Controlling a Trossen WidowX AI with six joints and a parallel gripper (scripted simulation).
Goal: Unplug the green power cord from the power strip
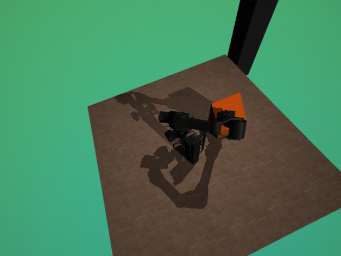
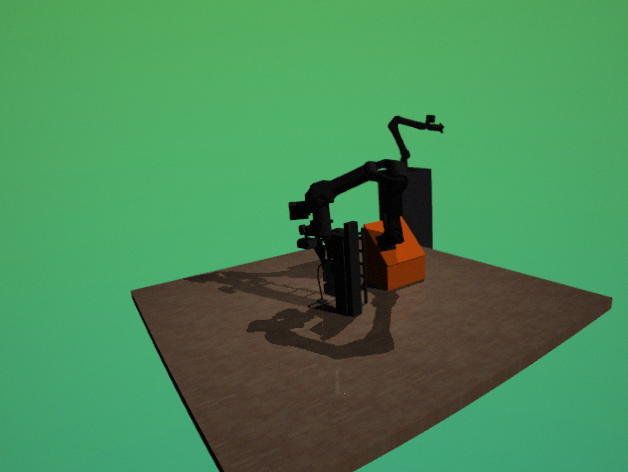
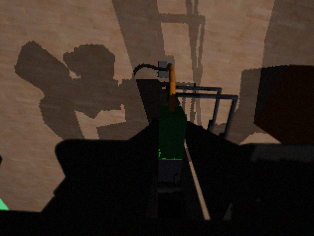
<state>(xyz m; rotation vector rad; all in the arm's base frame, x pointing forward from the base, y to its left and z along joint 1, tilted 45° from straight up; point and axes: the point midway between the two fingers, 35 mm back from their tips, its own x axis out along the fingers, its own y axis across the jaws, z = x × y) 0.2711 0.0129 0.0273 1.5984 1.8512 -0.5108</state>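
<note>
My gripper tip is 30 mm to the right of the green plug and 10 mm past it.
</note>
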